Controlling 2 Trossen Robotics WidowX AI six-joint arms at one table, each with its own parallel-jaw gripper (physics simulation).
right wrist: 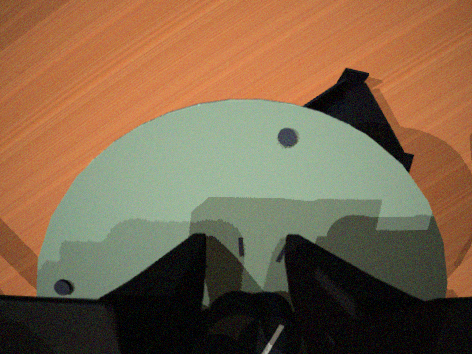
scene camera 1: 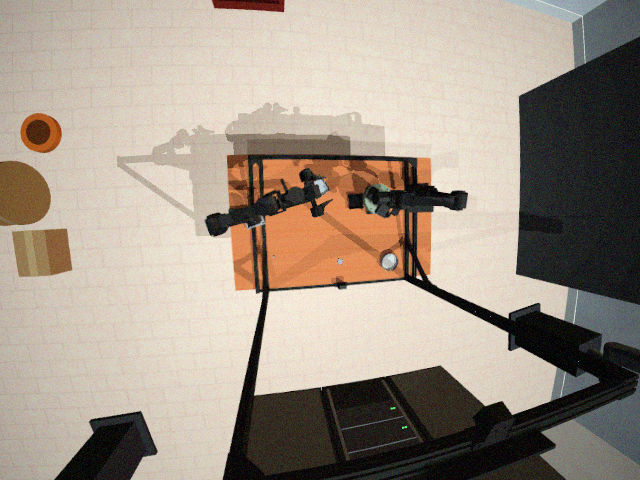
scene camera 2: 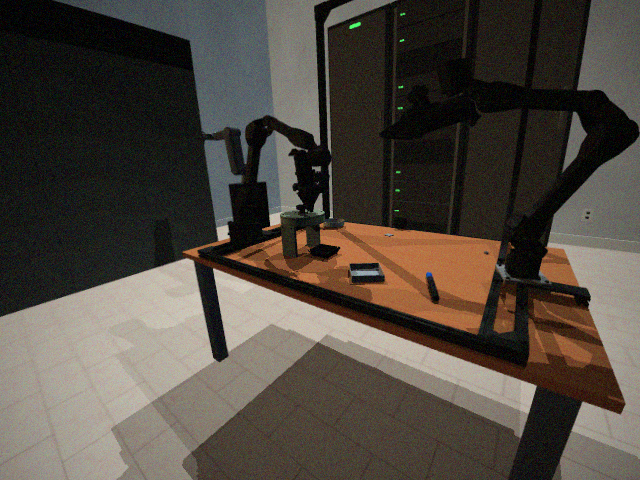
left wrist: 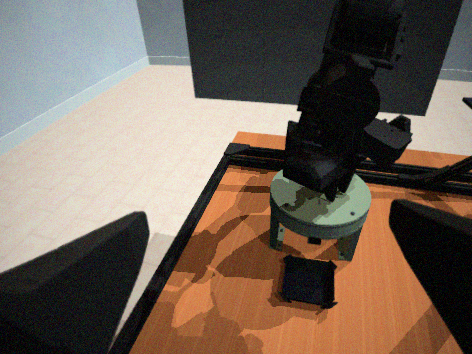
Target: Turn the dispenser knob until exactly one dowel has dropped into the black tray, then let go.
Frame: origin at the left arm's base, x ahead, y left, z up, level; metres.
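Where they show: left gripper, fingertip midpoint: (scene camera 1: 329, 188) (scene camera 2: 382, 136) (left wrist: 267, 217); right gripper, fingertip midpoint: (right wrist: 245, 246) (scene camera 2: 310, 211) (left wrist: 336, 196); left arm's base, link origin: (scene camera 1: 253, 217) (scene camera 2: 521, 273); right arm's base, link origin: (scene camera 1: 420, 191) (scene camera 2: 244, 222) (left wrist: 306, 133).
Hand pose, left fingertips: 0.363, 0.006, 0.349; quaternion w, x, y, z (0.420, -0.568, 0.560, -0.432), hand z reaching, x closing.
Note:
Things, the pixels of their top centre, and the offset from my left fingertips, as dx, dy, dz.
- pale green round dispenser, top centre: (right wrist: 246, 320) (left wrist: 319, 188) (scene camera 2: 302, 212) (scene camera 1: 379, 198) +0.298, -0.114, -0.234
- black tray, top centre: (right wrist: 339, 151) (left wrist: 308, 278) (scene camera 2: 324, 248) (scene camera 1: 355, 201) +0.211, -0.093, -0.357
- grey open box, top centre: (scene camera 2: 365, 268) (scene camera 1: 319, 187) +0.033, +0.041, -0.361
- dark pen with a blue end, top centre: (scene camera 2: 432, 282) -0.146, +0.073, -0.365
- round dish, top centre: (scene camera 2: 333, 220) (scene camera 1: 390, 262) +0.311, -0.506, -0.349
- small pale piece, top centre: (scene camera 2: 388, 234) (scene camera 1: 340, 261) +0.022, -0.401, -0.378
The pale green round dispenser (scene camera 1: 369, 196) (scene camera 2: 289, 237) (left wrist: 345, 215) (right wrist: 240, 160) stands on legs. Its dark knob (scene camera 2: 301, 207) (right wrist: 250, 320), with a pale line on it, is on top. My right gripper (scene camera 2: 306, 209) (left wrist: 336, 196) (right wrist: 245, 246) points down over the dispenser and is shut on the knob, one finger on each side. The black tray (scene camera 1: 355, 200) (scene camera 2: 324, 251) (left wrist: 309, 281) (right wrist: 362, 110) lies at the dispenser's foot; no dowel can be made out in it, and its inside is very dark. My left gripper (scene camera 1: 329, 191) (scene camera 2: 385, 134) (left wrist: 267, 217) is open and empty, high above the table.
A grey open box (scene camera 1: 321, 186) (scene camera 2: 366, 279) lies beneath the left gripper in scene camera 1. A dark pen with a blue end (scene camera 2: 433, 289) lies nearer the left arm's base. A round dish (scene camera 1: 388, 261) (scene camera 2: 333, 224) and a small pale piece (scene camera 1: 339, 261) (scene camera 2: 388, 235) lie farther off. Black frame bars edge the table.

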